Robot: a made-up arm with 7 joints. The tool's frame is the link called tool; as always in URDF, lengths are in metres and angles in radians. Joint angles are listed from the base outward.
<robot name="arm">
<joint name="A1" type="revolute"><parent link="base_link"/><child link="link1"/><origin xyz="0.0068 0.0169 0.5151" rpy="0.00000 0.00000 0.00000"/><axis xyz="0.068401 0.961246 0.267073"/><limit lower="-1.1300" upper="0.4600"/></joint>
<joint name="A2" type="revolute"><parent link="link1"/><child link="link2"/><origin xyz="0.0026 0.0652 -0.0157" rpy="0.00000 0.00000 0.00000"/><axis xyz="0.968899 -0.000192 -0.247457"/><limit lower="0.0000" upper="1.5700"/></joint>
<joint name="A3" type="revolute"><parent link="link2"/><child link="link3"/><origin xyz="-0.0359 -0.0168 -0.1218" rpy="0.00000 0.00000 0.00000"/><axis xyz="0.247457 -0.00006 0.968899"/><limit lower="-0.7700" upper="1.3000"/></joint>
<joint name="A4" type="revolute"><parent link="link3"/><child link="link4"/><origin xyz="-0.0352 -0.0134 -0.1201" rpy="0.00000 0.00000 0.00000"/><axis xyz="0.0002 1 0.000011"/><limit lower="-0.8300" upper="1.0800"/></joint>
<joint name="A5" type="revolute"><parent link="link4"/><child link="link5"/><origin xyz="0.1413 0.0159 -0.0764" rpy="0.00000 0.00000 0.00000"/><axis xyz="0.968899 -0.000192 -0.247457"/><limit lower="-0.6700" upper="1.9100"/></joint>
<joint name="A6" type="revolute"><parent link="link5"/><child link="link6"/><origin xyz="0.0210 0.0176 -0.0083" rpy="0.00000 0.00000 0.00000"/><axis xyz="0.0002 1 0.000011"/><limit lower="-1.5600" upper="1.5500"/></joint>
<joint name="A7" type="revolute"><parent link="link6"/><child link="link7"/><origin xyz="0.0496 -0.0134 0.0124" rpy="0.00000 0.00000 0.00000"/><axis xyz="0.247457 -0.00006 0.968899"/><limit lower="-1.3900" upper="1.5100"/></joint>
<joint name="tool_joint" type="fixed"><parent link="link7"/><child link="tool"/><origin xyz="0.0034 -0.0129 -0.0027" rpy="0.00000 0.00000 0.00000"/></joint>
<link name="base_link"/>
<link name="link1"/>
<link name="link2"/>
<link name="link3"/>
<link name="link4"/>
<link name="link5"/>
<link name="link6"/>
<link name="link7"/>
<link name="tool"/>
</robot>
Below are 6 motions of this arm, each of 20 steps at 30 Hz.
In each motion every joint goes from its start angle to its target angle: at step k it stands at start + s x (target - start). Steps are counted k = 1, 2, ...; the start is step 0. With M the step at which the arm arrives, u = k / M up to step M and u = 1 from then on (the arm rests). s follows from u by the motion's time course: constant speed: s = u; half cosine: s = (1 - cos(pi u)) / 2; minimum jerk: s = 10 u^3 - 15 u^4 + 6 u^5.
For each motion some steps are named. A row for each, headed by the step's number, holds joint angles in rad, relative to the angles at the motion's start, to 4 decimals.
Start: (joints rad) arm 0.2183 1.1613 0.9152 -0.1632 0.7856 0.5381 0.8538
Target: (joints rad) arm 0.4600 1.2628 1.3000 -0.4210 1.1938 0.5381 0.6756
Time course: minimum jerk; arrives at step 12
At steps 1, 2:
1: 0.0012 0.0005 0.0020 -0.0013 0.0021 0.0000 -0.0009
2: 0.0086 0.0036 0.0137 -0.0092 0.0145 0.0000 -0.0063

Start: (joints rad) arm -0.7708 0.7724 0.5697 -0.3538 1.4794 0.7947 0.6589
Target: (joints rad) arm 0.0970 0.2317 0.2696 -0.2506 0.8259 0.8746 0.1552
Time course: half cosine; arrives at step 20
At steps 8, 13, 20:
8: 0.2998 -0.1868 -0.1037 0.0357 -0.2258 0.0276 -0.1740
13: 0.6309 -0.3931 -0.2182 0.0750 -0.4751 0.0581 -0.3662
20: 0.8678 -0.5407 -0.3001 0.1032 -0.6535 0.0799 -0.5037

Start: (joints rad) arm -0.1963 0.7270 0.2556 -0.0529 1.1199 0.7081 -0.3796
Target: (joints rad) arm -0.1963 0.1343 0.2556 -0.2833 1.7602 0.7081 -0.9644
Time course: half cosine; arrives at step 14
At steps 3, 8, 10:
3: 0.0000 -0.0647 0.0000 -0.0251 0.0698 0.0000 -0.0638
8: 0.0000 -0.3623 0.0000 -0.1408 0.3914 0.0000 -0.3575
10: 0.0000 -0.4811 0.0000 -0.1870 0.5198 0.0000 -0.4747

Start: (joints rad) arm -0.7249 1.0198 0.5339 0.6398 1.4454 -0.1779 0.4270
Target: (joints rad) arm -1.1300 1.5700 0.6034 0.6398 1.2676 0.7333 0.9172
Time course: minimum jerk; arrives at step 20
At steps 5, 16, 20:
5: -0.0419 0.0570 0.0072 0.0000 -0.0184 0.0943 0.0507
16: -0.3816 0.5183 0.0655 0.0000 -0.1675 0.8584 0.4618
20: -0.4051 0.5502 0.0695 0.0000 -0.1778 0.9112 0.4902

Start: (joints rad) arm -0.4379 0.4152 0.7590 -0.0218 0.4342 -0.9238 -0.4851
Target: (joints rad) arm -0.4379 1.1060 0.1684 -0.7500 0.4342 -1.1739 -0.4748
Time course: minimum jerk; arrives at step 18
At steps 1, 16, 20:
1: 0.0000 0.0011 -0.0009 -0.0011 0.0000 -0.0004 0.0000
16: 0.0000 0.6828 -0.5838 -0.7198 0.0000 -0.2472 0.0102
20: 0.0000 0.6908 -0.5906 -0.7282 0.0000 -0.2501 0.0103

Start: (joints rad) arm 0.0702 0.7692 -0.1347 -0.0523 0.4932 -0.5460 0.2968
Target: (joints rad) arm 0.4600 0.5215 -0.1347 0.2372 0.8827 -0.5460 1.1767
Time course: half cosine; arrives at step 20
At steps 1, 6, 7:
1: 0.0024 -0.0015 0.0000 0.0018 0.0024 0.0000 0.0054
6: 0.0803 -0.0511 0.0000 0.0597 0.0803 0.0000 0.1814
7: 0.1064 -0.0676 0.0000 0.0790 0.1063 0.0000 0.2402

